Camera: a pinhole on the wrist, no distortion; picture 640 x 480 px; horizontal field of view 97.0 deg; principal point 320.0 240.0 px. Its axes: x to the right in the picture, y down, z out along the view. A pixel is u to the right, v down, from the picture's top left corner.
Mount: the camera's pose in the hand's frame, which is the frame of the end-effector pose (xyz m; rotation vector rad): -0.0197 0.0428 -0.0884 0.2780 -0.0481 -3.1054
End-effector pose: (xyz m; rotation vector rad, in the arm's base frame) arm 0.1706 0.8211 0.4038 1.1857 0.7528 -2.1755
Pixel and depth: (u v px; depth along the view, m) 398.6 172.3 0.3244
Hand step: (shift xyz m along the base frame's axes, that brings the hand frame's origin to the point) 0.0463 -0.2028 0.2146
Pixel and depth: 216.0 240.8 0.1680
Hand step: -0.0208 -0.0968 0.0200
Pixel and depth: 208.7 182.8 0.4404
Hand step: -0.1389 -0.3750 0.0772
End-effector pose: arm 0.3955 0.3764 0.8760 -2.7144 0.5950 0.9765
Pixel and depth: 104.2 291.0 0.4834
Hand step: -0.0672 0.0822 -0.5131
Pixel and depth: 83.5 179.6 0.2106
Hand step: -0.0459 -0.0771 -0.1920
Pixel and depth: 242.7 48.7 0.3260
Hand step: -0.2515 -0.1735 -0.2001
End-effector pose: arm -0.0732 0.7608 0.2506 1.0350 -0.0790 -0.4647
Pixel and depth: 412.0 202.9 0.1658
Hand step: -0.0877 0.0184 0.1061
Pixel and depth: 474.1 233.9 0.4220
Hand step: -0.3492 -0.0759 0.2455
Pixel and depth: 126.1 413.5 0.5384
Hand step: -0.0029 -0.6330 0.0080
